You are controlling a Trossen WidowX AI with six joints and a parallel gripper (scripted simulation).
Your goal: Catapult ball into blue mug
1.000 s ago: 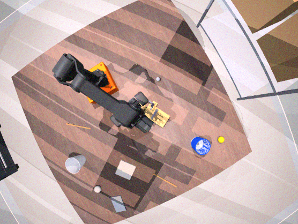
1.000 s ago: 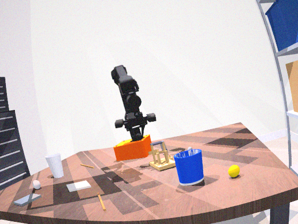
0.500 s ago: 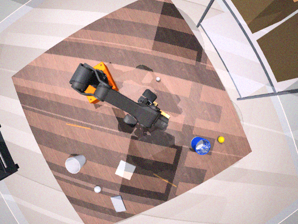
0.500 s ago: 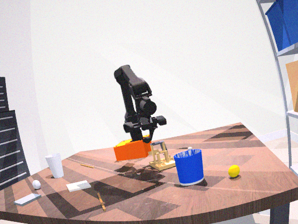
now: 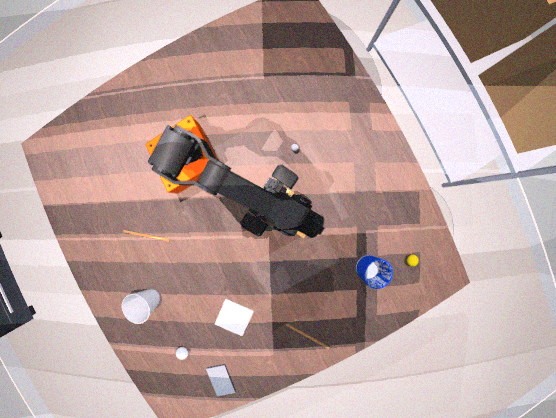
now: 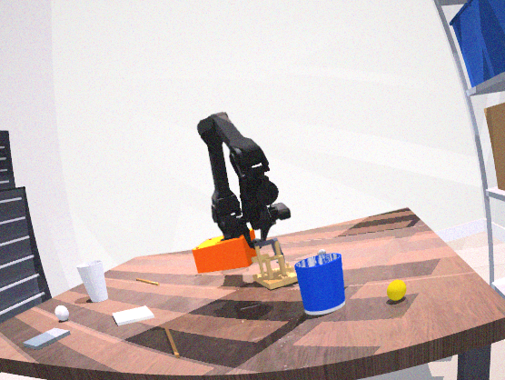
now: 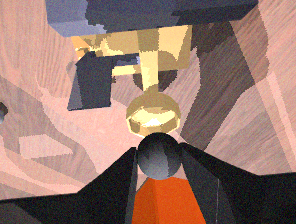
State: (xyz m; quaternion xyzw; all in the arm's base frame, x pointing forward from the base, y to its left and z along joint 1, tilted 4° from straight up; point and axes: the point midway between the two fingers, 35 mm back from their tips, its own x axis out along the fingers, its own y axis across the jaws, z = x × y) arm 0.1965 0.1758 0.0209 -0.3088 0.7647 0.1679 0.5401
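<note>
My gripper tip is 10 mm below the dark ball. Round my gripper tip: white flat block 350 mm ahead, 210 mm to the right, 80 mm below; grey ball 120 mm behind, 140 mm to the left, 70 mm below; blue mug 320 mm ahead, 270 mm to the left, 60 mm below.
</note>
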